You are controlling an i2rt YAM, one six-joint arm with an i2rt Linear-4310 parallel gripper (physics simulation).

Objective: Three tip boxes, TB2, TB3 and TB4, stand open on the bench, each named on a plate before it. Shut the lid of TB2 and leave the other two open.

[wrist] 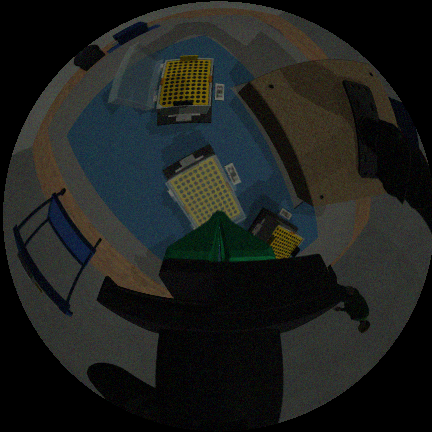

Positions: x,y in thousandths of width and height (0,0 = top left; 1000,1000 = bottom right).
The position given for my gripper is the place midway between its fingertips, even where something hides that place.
Observation:
I see my gripper (506,501) and a clear lid (466,439).

